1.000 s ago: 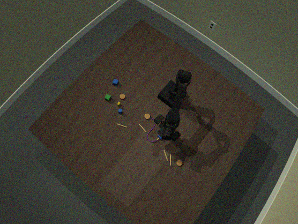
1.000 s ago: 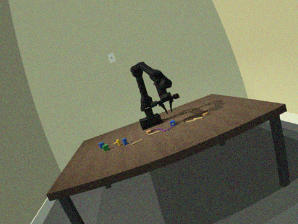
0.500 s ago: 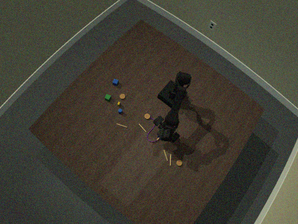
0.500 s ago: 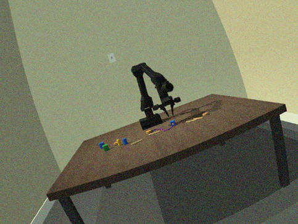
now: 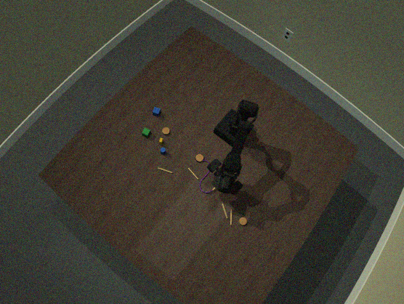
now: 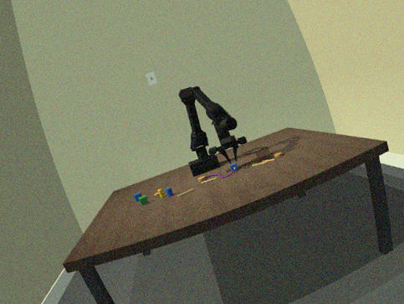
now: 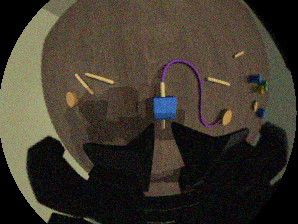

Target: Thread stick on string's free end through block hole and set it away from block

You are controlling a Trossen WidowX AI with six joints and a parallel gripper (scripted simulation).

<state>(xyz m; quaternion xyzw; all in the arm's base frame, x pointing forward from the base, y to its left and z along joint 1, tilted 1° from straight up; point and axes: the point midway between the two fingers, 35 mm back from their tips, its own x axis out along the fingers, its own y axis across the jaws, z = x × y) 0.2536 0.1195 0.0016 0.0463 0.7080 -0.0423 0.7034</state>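
The thin stick is 40 mm ahead of my gripper tip, 20 mm below it and 10 mm to the right of it. From my gripper tip the other things lie so: green cube (460 mm to the right, 50 mm ahead, 20 mm below); then round wooden button (170 mm to the right, 30 mm below, 30 mm behind); then yellow block (370 mm to the right, 30 mm ahead, 10 mm below).
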